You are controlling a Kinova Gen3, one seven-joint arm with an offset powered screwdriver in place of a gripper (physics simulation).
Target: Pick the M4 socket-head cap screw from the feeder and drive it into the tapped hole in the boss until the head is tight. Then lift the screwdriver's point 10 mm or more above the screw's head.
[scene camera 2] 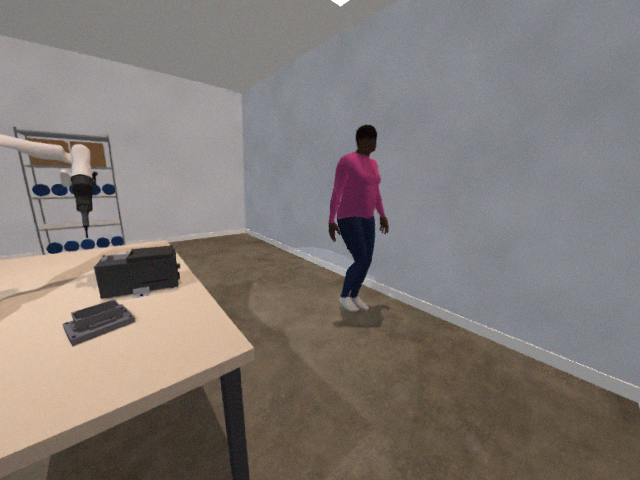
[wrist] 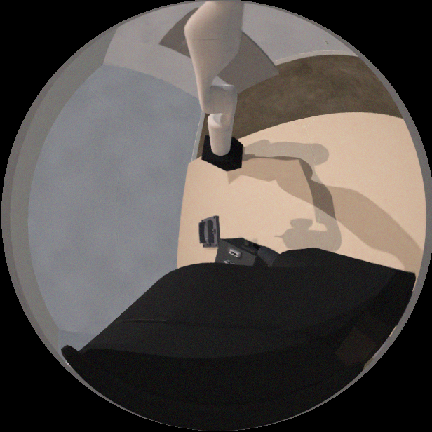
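I am looking at a box-shaped feeder, and on the feeder [wrist: 248, 257] and [scene camera 2: 107, 256] are the same spot.
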